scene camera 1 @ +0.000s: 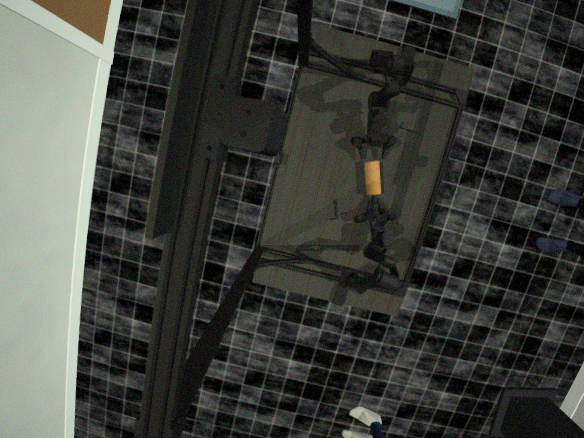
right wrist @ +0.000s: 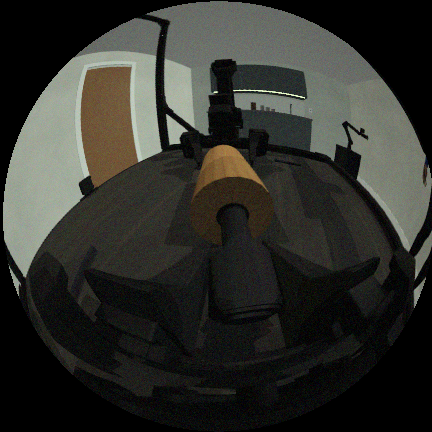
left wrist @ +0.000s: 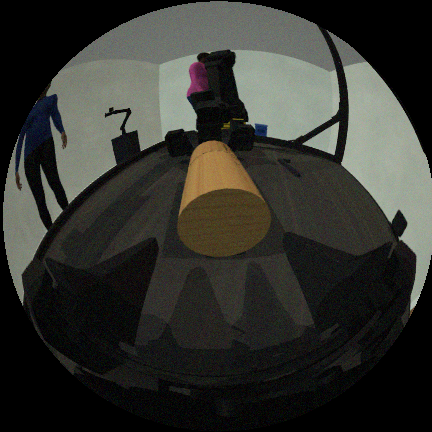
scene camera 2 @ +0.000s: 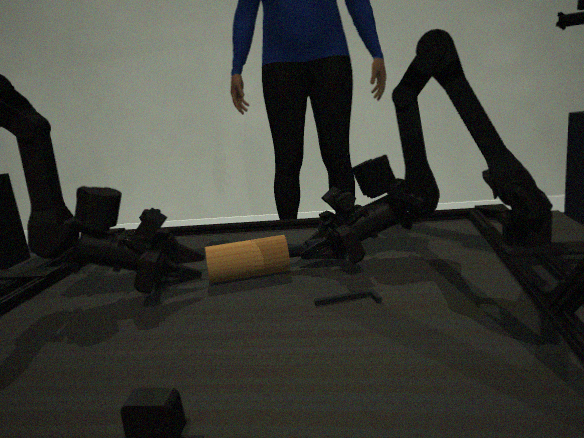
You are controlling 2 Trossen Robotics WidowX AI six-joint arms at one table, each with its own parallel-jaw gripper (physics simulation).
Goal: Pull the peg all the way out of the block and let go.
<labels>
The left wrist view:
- left gripper: 220, 241
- right gripper: 210, 160
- cylindrical block: 221, 213
</labels>
